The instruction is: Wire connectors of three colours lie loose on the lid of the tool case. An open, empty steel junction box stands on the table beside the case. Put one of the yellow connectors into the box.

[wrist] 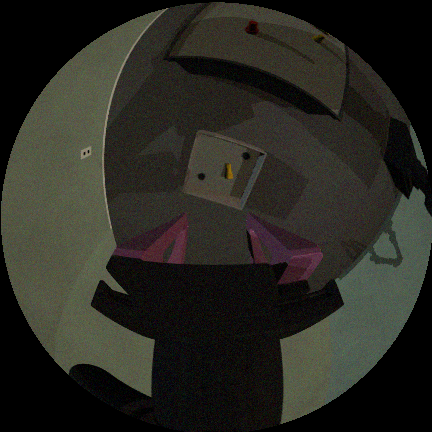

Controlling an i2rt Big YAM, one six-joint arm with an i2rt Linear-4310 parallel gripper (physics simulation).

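Places are measured from the arm's base along level axes (x ahead, y left, z up), in metres.
Pixels of known places: gripper, fingertip midpoint: (216,218).
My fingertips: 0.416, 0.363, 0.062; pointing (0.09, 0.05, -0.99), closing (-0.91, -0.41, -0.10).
Behind a point stands the place of what it marks, as x, y, z.
A yellow connector (229,171) {0.408, 0.360, -0.068} lies on the floor of the open steel junction box (212,196) {0.416, 0.407, -0.052}, between the box's two dark round holes. My gripper (216,218) {0.416, 0.363, 0.062} is open, its two pink fingers apart with nothing between them. It is above the table, and the box shows beyond the fingertips. On the lid of the tool case (225,47) {0.488, 0.192, 0.005}, at the top of the view, a red connector (252,28) and another yellow connector (318,38) lie apart from each other.
The table (320,145) {0.286, 0.229, -0.080} carries the box and the case, whose dark front edge faces the box. A dark object (402,155) stands at the table's right edge. A wall with a socket (86,152) is at the left.
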